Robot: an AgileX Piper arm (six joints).
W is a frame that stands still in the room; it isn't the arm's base.
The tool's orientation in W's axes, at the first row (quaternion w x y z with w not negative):
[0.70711, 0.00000, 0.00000, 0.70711]
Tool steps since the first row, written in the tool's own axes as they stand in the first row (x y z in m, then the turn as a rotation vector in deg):
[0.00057, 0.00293, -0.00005, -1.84, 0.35, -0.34]
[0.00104, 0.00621, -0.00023, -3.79, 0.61, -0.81]
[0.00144, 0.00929, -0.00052, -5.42, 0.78, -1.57]
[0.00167, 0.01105, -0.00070, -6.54, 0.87, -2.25]
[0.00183, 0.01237, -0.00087, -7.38, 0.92, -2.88]
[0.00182, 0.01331, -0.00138, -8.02, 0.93, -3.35]
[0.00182, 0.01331, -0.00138, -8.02, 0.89, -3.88]
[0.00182, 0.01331, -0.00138, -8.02, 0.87, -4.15]
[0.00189, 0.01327, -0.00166, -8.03, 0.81, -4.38]
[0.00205, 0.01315, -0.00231, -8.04, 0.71, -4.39]
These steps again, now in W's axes. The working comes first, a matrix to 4 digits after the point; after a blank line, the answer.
The tool's axes in the first row as the columns of a matrix, in W's axes (used below as rounded here):
[0.0000, -1.0000, 0.0000]
[1.0000, 0.0000, 0.0000]
[0.0000, 0.0000, 1.0000]

[-0.00293, 0.00057, -0.00005, -0.35, -1.84, -0.34]
[-0.00621, 0.00104, -0.00023, -0.61, -3.79, -0.81]
[-0.00929, 0.00144, -0.00052, -0.78, -5.42, -1.57]
[-0.01105, 0.00167, -0.00070, -0.87, -6.54, -2.25]
[-0.01237, 0.00183, -0.00087, -0.92, -7.38, -2.88]
[-0.01331, 0.00182, -0.00138, -0.93, -8.02, -3.35]
[-0.01331, 0.00182, -0.00138, -0.89, -8.02, -3.88]
[-0.01331, 0.00182, -0.00138, -0.87, -8.02, -4.15]
[-0.01327, 0.00189, -0.00166, -0.81, -8.03, -4.38]
[-0.01315, 0.00205, -0.00231, -0.71, -8.04, -4.39]

